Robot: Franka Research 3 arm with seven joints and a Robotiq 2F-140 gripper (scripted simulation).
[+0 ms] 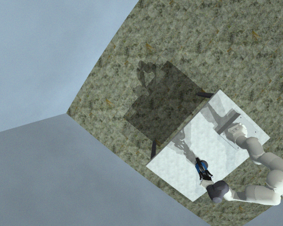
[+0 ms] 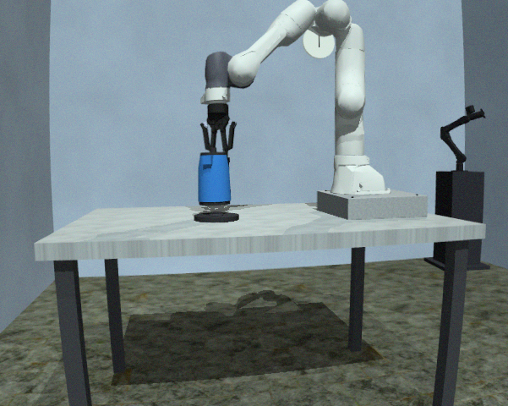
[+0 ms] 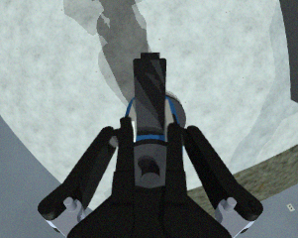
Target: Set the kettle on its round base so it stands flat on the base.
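My hand is 1 cm short of the blue kettle, 3 cm to the right of it and 5 cm above it. Round my hand: black round base (1 cm ahead, 11 cm to the left, 19 cm below).
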